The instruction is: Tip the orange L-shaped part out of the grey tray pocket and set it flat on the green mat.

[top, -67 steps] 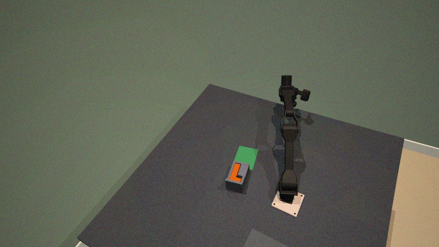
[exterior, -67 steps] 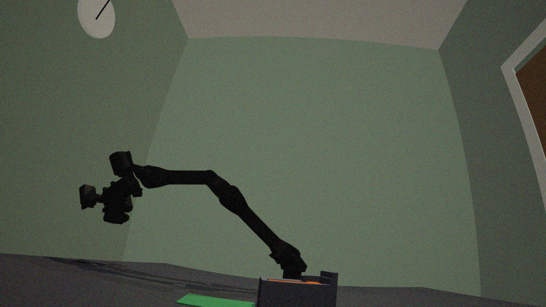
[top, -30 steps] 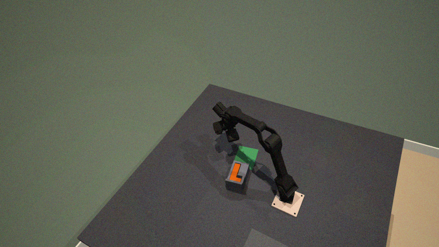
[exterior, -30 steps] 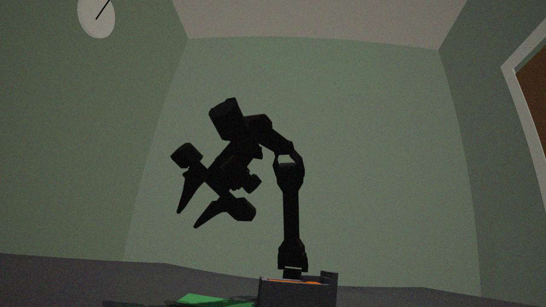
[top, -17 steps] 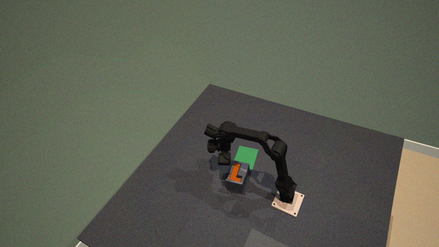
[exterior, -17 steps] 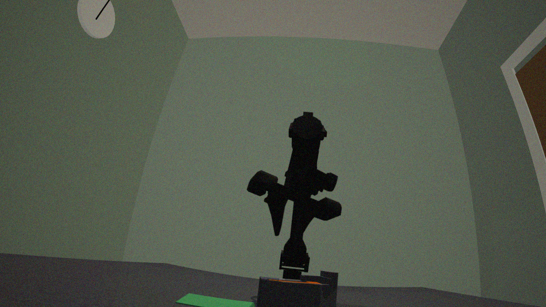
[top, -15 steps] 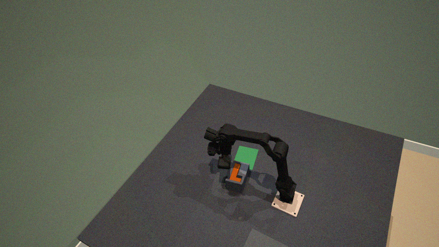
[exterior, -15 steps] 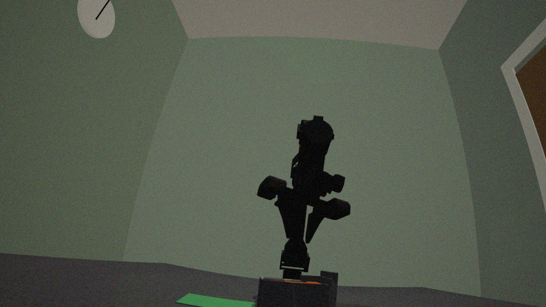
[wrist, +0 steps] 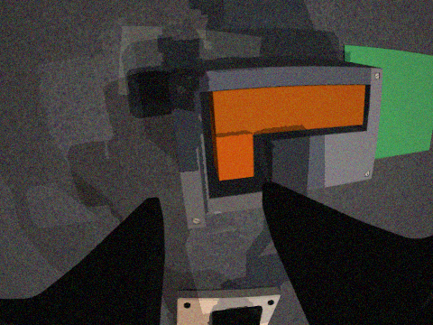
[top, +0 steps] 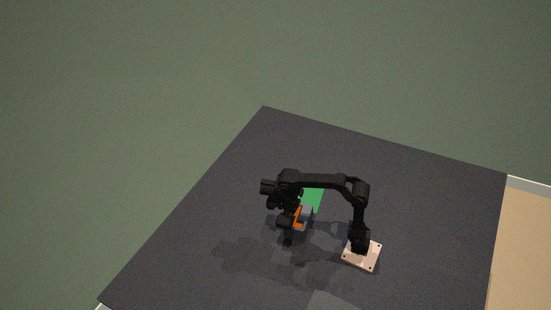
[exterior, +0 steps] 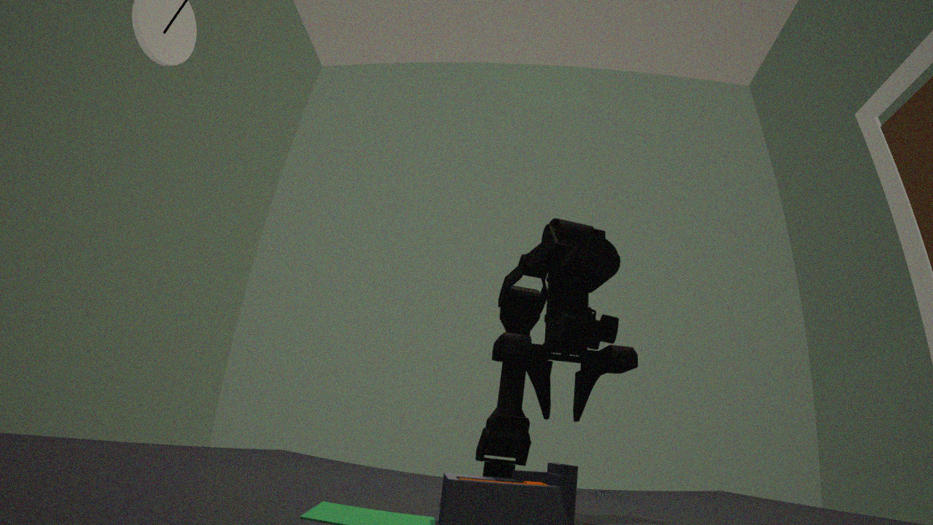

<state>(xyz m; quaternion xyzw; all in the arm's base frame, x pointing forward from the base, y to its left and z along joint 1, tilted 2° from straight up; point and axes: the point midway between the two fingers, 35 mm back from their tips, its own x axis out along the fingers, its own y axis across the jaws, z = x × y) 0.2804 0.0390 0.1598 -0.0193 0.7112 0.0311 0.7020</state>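
Now: gripper tip 50 mm to the left of the orange L-shaped part and 100 mm above it. The rest, counted from my gripper tip: green mat 10 mm ahead, 220 mm to the right, 160 mm below.
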